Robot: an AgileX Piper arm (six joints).
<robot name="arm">
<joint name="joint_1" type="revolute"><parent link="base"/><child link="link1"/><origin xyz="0.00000 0.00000 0.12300" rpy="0.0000 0.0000 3.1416"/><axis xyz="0 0 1"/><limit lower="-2.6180" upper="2.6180"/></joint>
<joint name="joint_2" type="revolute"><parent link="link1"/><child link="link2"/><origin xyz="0.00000 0.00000 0.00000" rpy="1.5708 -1.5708 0.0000"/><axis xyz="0 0 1"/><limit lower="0.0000" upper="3.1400"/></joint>
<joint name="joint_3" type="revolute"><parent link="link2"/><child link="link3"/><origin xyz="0.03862 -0.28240 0.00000" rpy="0.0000 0.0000 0.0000"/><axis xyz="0 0 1"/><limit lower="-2.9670" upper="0.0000"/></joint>
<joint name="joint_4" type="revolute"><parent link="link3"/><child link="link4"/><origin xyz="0.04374 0.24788 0.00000" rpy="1.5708 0.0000 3.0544"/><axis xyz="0 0 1"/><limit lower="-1.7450" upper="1.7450"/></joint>
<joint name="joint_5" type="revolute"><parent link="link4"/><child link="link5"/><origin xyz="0.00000 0.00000 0.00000" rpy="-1.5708 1.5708 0.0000"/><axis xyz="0 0 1"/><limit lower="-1.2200" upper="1.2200"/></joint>
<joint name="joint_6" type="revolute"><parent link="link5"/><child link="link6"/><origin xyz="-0.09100 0.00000 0.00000" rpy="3.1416 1.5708 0.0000"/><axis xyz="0 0 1"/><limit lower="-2.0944" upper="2.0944"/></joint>
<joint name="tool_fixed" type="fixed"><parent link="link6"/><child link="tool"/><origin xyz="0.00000 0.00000 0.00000" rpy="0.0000 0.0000 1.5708"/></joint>
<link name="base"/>
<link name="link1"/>
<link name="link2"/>
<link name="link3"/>
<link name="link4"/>
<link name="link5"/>
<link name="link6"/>
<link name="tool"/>
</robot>
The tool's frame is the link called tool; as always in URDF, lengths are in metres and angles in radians.
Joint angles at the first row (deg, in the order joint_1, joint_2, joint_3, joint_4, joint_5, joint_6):
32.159 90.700 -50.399 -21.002 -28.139 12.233
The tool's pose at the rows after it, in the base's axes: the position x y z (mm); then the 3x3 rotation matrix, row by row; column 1 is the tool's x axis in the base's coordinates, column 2 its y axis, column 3 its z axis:
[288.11 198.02 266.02], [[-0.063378 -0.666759 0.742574], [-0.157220 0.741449 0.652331], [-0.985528 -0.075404 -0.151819]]
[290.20 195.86 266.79], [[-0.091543 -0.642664 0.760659], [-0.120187 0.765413 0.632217], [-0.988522 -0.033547 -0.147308]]
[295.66 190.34 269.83], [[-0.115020 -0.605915 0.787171], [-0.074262 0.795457 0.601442], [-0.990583 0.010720 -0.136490]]
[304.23 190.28 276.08], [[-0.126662 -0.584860 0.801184], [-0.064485 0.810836 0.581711], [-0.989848 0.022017 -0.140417]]
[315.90 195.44 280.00], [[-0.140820 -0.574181 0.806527], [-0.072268 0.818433 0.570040], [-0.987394 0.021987 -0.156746]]
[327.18 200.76 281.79], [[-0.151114 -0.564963 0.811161], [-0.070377 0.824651 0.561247], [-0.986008 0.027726 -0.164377]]
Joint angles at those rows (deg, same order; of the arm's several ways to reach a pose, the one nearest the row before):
32.158 90.700 -50.898 -19.957 -27.386 12.096
32.045 90.699 -50.992 -16.838 -27.172 11.987
31.187 90.701 -51.531 -13.646 -26.941 11.983
30.699 91.377 -54.048 -12.576 -24.752 11.982
30.625 93.272 -57.738 -12.304 -21.949 11.985
30.574 95.386 -61.030 -11.762 -20.267 11.987

